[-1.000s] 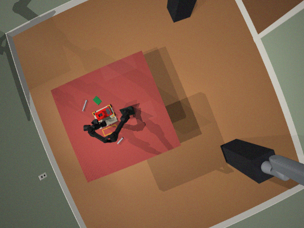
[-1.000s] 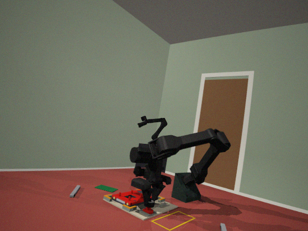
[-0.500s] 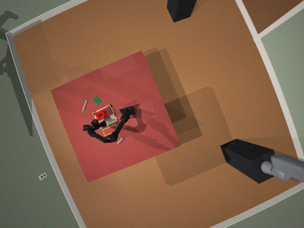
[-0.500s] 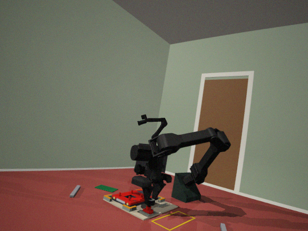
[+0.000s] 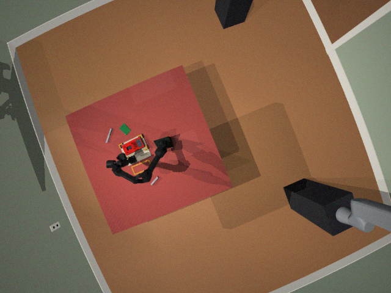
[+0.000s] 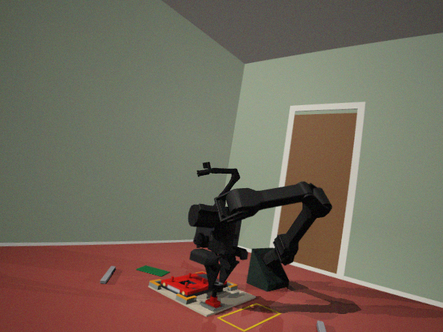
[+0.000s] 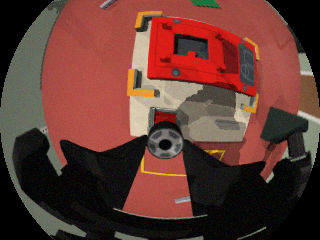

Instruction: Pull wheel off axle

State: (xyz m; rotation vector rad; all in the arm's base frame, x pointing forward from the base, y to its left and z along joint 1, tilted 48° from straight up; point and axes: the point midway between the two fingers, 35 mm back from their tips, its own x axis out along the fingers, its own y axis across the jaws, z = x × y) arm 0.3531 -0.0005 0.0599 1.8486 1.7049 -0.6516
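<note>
My gripper tip is now 5 cm past the pale baseplate, 10 cm to the left of it and 5 cm above it. Round my gripper tip: dark grey wheel: right at my gripper tip; then green flat plate: 4 cm behind, 32 cm to the right, 6 cm below.
</note>
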